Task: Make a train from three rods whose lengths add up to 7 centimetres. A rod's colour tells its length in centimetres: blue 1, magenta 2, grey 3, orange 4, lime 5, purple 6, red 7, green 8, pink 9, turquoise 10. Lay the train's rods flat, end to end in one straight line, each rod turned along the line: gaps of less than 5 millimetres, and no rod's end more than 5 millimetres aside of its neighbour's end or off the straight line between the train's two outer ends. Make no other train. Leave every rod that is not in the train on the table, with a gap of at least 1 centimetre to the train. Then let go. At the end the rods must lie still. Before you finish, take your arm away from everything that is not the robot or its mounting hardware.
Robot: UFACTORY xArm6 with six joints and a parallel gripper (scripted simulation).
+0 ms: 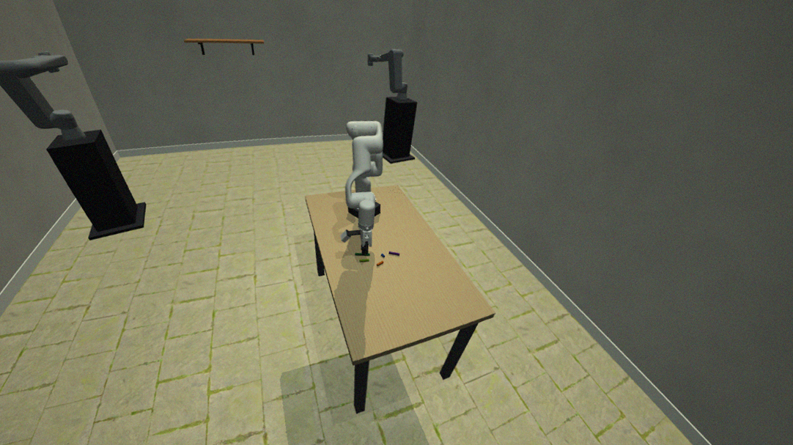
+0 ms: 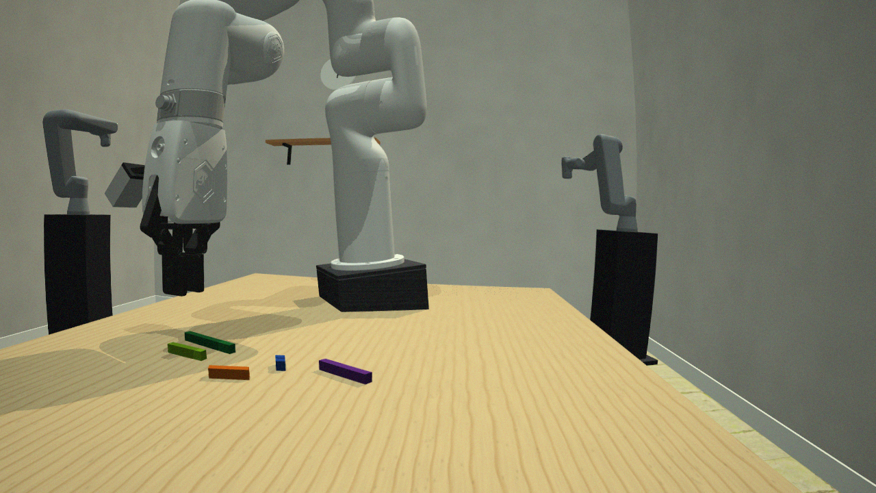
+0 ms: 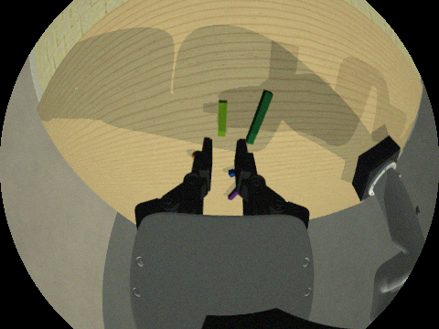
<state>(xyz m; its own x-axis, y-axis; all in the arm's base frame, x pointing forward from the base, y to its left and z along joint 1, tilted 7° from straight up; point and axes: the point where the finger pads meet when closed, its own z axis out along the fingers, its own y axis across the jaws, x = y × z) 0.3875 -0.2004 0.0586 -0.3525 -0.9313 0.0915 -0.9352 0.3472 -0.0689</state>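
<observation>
The lime rod lies 8 cm below my hand. Round my hand: orange rod (8 cm below, 6 cm to the left, 6 cm ahead); then purple rod (17 cm to the left, 8 cm below, 3 cm ahead); then green rod (8 cm below, 4 cm behind, 1 cm to the left).
</observation>
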